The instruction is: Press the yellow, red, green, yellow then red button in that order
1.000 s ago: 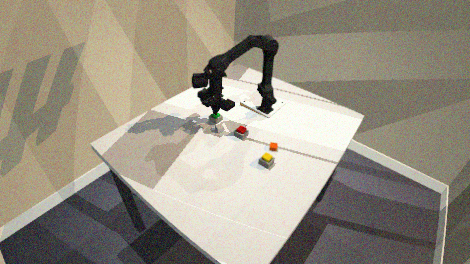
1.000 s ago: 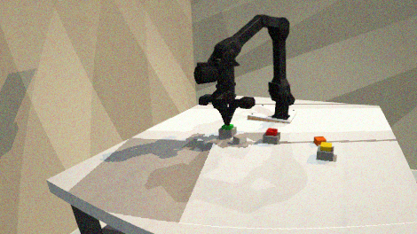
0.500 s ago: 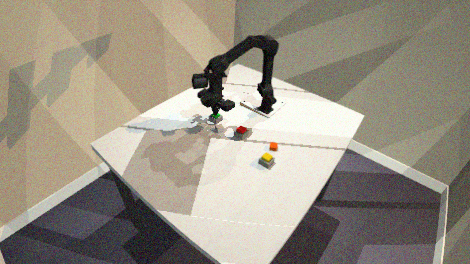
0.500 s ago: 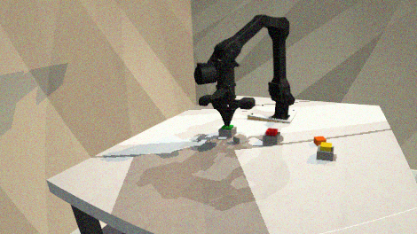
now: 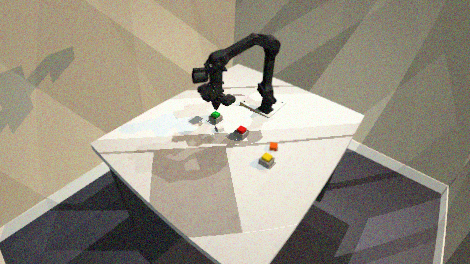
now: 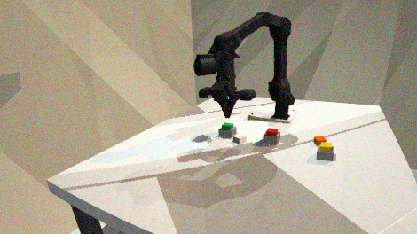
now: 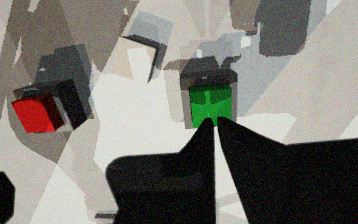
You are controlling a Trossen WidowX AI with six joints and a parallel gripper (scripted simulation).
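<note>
My gripper tip is 3 cm above the green button. Also, from my gripper tip: small grey block (4 cm ahead, 6 cm to the left, 5 cm below); small orange block (3 cm behind, 32 cm to the left, 5 cm below); red button (16 cm to the left, 3 cm below).
</note>
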